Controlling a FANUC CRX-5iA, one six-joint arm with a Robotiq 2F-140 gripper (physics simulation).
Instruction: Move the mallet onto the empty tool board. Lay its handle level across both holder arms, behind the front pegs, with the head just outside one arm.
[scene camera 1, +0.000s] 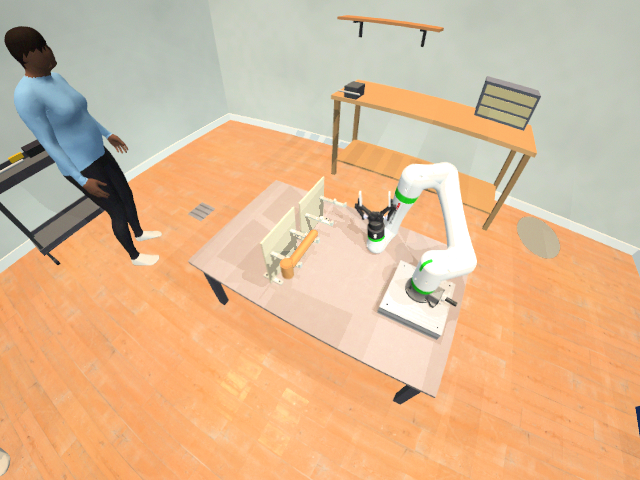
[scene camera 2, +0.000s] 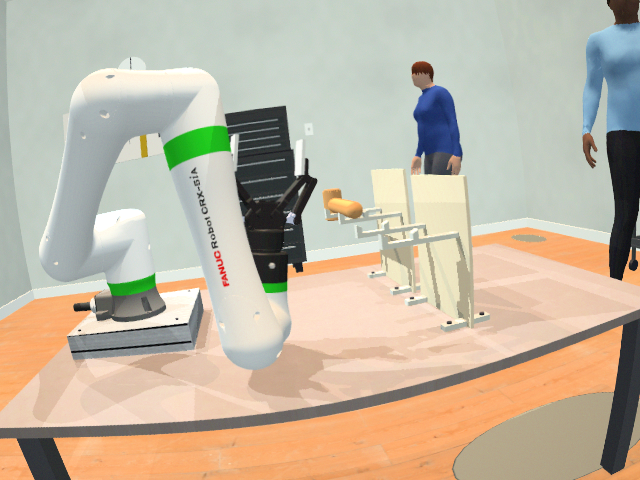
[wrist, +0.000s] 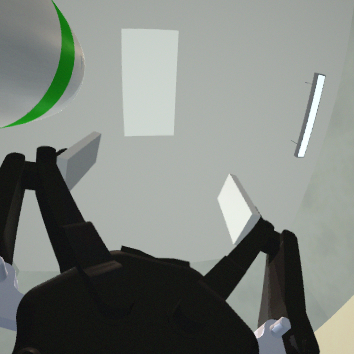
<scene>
The gripper (scene camera 2: 268, 137) is open and holds nothing. Also in view: a mallet (scene camera 2: 332, 198), a tool board (scene camera 2: 442, 232) and a tool board (scene camera 1: 281, 242).
The gripper shows as well in the wrist view (wrist: 162, 167). The wrist view misses the mallet: it is out of frame.
</scene>
